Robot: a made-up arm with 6 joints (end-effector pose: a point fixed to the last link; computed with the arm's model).
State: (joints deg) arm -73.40 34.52 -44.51 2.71 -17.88 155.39
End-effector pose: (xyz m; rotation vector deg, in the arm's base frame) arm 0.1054 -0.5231 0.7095 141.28 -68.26 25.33
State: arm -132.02 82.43 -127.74 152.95 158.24 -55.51
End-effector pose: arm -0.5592 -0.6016 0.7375 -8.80 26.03 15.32
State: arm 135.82 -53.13 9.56 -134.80 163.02 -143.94
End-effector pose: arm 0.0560 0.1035 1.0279 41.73 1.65 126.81
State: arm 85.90 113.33 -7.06 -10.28 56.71 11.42
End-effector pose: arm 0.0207 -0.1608 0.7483 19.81 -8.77 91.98
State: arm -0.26 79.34 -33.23 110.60 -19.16 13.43
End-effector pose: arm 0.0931 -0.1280 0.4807 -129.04 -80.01 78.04
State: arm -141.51 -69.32 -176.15 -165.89 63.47 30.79
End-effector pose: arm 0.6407 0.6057 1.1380 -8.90 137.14 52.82
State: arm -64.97 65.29 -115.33 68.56 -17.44 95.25
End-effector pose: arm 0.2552 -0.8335 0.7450 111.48 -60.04 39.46
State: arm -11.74 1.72 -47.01 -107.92 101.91 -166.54
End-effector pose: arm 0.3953 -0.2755 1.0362 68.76 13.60 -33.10
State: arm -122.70 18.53 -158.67 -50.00 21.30 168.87
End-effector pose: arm -0.3075 -0.4011 1.6784 37.67 -40.93 -9.28
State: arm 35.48 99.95 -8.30 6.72 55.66 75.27
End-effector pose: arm -0.0954 -0.0969 0.7105 -20.25 -33.55 109.26
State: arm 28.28 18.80 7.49 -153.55 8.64 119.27
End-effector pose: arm 0.0259 -0.0500 0.7459 84.78 -137.15 3.96
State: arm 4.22 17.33 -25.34 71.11 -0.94 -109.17
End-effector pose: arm 0.3642 -0.0742 0.7539 -62.03 160.68 -4.92
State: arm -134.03 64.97 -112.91 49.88 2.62 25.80
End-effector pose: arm -0.6710 -0.5832 0.7101 132.13 -33.96 -26.33
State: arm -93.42 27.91 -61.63 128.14 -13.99 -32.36
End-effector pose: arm -0.1638 -0.5704 0.8149 153.31 -16.76 -13.84
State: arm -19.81 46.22 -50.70 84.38 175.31 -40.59
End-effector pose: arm 0.4231 -0.1275 0.7918 1.44 -8.89 -144.75
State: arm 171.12 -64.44 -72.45 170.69 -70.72 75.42
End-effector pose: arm 0.0694 0.0474 1.3924 -79.71 -84.06 32.25
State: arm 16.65 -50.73 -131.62 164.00 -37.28 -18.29
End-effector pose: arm -0.2894 -0.1740 1.6351 49.15 7.30 155.65
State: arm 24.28 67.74 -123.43 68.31 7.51 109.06
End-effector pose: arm 0.8198 0.3057 0.7492 -143.06 -39.08 -70.77
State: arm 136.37 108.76 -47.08 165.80 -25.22 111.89
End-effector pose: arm 0.0662 0.0159 0.4051 90.71 35.72 46.87
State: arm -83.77 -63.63 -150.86 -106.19 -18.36 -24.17
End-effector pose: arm -0.0687 0.6643 1.4802 5.33 43.23 135.36
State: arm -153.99 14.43 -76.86 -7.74 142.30 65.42
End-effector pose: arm -0.4694 -0.1727 1.0587 -98.93 37.55 -55.31
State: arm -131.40 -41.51 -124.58 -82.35 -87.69 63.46
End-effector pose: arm 0.1638 0.1333 1.6000 -59.09 87.28 -105.40
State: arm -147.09 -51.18 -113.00 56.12 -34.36 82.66
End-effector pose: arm 0.1731 0.2411 1.6684 -24.69 -14.05 -12.05
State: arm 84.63 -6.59 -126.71 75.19 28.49 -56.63
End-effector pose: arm 0.0494 0.3188 1.7206 -59.71 35.40 103.69
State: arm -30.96 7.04 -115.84 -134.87 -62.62 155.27
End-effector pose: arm 0.4151 -0.2668 1.3995 10.37 117.37 23.46
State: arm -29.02 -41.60 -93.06 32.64 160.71 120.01
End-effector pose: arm -0.0249 0.0123 1.4689 -130.09 -74.31 7.60
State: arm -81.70 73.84 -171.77 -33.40 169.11 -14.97
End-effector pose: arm -0.0074 -0.7544 0.9527 -81.33 -74.21 -38.07
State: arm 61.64 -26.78 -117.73 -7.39 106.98 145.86
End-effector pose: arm 0.0819 0.0999 1.5928 -117.18 -119.69 -57.44
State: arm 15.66 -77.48 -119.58 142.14 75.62 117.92
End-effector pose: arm -0.7113 -0.2049 1.4284 42.60 -88.06 -72.05
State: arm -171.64 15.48 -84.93 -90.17 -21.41 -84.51
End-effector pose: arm -0.6563 -0.1459 1.1425 17.35 -109.75 29.75
